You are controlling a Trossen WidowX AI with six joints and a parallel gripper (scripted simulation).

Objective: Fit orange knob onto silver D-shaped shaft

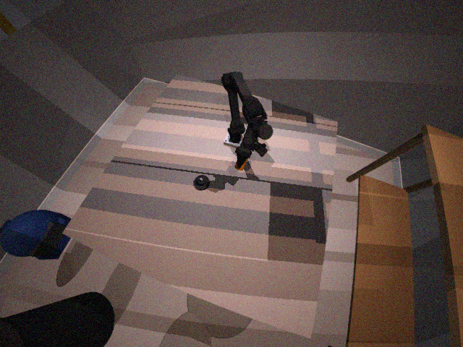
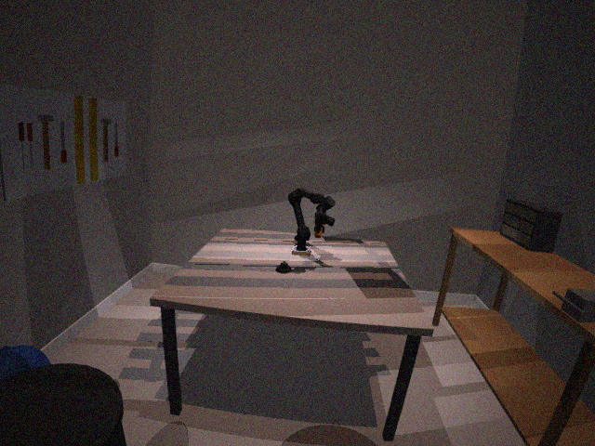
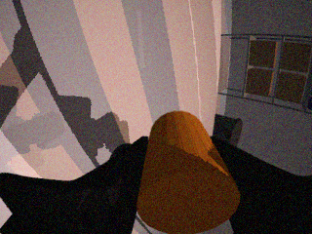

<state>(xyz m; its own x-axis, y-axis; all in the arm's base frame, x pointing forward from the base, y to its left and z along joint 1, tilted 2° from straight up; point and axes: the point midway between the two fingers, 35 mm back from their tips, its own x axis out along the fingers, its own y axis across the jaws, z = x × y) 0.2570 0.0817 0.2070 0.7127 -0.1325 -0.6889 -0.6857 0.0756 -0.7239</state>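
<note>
The orange knob lies 2 cm behind my gripper tip and 2 cm above it. Round my gripper tip: round dark pedestal 18 cm to the right, 18 cm below, 5 cm ahead.
</note>
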